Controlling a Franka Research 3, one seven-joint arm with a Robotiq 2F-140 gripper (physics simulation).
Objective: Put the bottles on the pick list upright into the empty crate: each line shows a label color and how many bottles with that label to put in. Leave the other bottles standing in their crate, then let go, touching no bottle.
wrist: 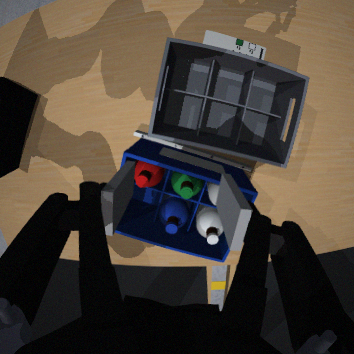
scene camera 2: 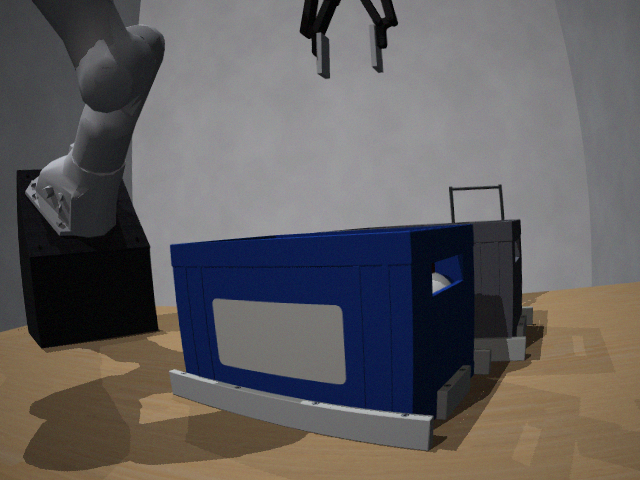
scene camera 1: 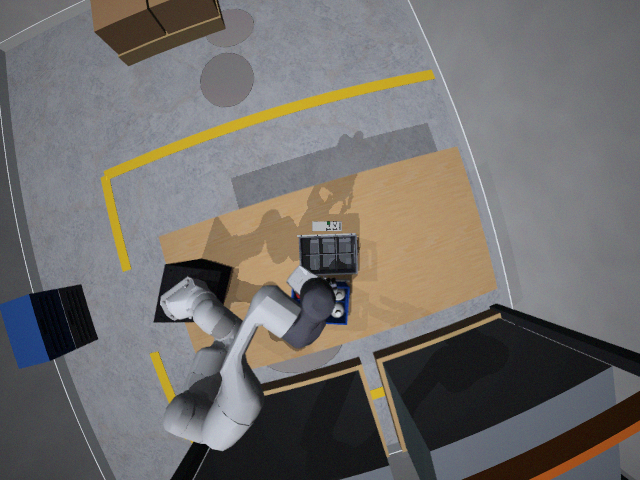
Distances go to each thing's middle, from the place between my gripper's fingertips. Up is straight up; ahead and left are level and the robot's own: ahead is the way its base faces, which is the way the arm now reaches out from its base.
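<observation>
The blue bottle (wrist: 173, 212) has my hand 18 cm to the left of it, 8 cm past it and 31 cm above it. As for the pick list (wrist: 213, 38), I find it a good way ahead of my hand, a good way to the left of it and far below it.
</observation>
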